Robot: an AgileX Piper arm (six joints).
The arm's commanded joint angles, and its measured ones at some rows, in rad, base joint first. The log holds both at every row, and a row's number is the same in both.
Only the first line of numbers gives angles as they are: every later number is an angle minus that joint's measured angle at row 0.
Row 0, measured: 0.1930 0.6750 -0.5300 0.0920 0.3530 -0.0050
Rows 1 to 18, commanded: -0.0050 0.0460 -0.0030 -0.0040 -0.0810 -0.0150; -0.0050 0.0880 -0.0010 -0.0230 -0.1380 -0.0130; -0.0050 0.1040 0.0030 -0.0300 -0.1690 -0.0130; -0.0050 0.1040 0.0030 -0.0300 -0.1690 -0.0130; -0.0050 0.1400 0.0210 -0.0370 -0.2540 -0.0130; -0.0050 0.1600 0.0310 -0.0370 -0.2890 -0.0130; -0.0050 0.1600 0.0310 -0.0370 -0.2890 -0.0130; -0.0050 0.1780 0.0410 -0.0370 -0.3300 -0.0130; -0.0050 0.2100 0.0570 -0.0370 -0.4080 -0.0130; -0.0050 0.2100 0.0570 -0.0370 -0.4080 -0.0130; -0.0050 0.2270 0.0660 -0.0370 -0.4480 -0.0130; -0.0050 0.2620 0.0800 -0.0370 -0.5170 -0.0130; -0.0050 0.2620 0.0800 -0.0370 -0.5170 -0.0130; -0.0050 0.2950 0.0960 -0.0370 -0.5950 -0.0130; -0.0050 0.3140 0.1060 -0.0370 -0.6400 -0.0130; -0.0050 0.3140 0.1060 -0.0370 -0.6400 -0.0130; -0.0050 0.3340 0.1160 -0.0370 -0.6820 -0.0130; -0.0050 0.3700 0.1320 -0.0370 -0.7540 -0.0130
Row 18, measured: 0.0000 0.3310 0.1120 -0.0260 -0.6350 0.0000
